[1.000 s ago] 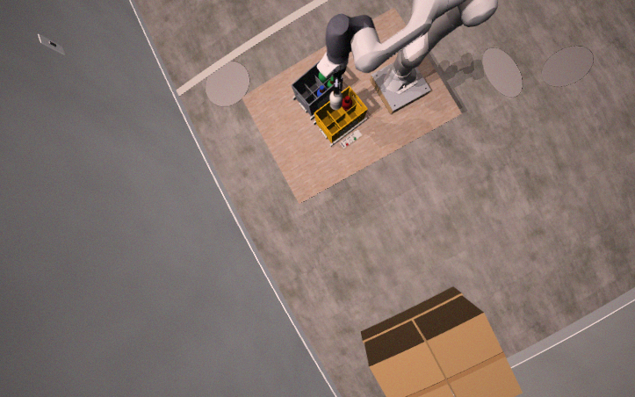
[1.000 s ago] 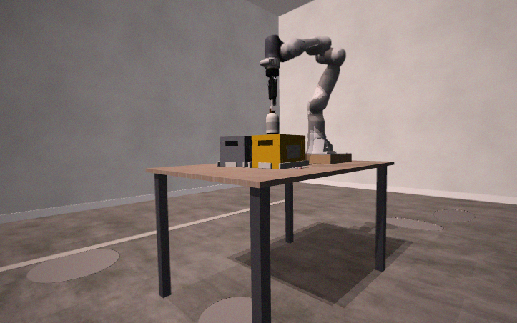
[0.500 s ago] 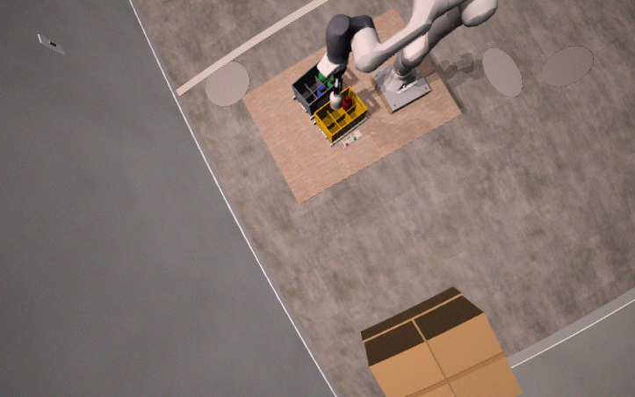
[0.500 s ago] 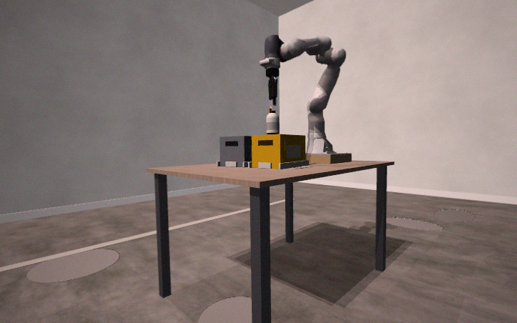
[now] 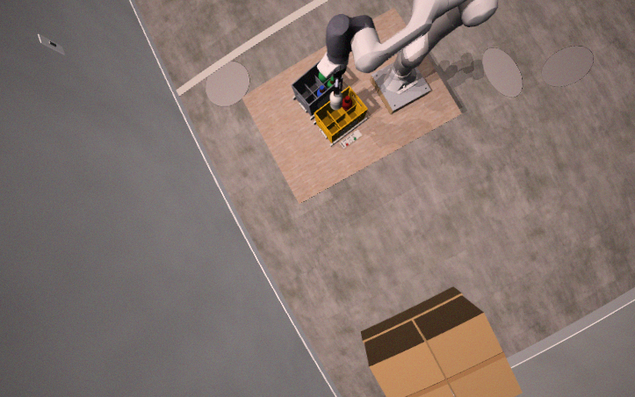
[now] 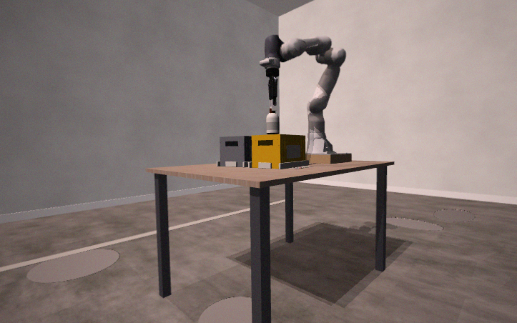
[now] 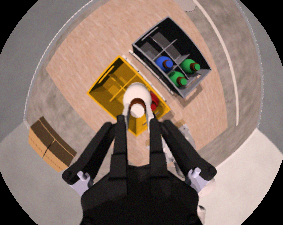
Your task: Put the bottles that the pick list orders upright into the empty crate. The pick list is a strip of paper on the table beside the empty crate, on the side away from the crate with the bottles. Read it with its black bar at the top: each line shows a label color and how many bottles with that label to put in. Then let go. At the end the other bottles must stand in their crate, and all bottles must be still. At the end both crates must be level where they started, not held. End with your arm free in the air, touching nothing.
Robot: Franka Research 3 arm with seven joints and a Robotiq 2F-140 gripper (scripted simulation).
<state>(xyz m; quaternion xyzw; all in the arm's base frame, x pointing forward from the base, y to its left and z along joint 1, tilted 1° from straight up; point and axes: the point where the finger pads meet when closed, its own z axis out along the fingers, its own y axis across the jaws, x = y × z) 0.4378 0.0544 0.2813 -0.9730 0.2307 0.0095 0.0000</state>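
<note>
Now: the white bottle 80 mm below my hand. From my hand the other things lie so: blue bottle: 40 mm ahead, 150 mm to the right, 260 mm below; then yellow crate: 10 mm behind, 40 mm to the left, 260 mm below; then red bottle: 80 mm behind, 30 mm to the right, 260 mm below.
</note>
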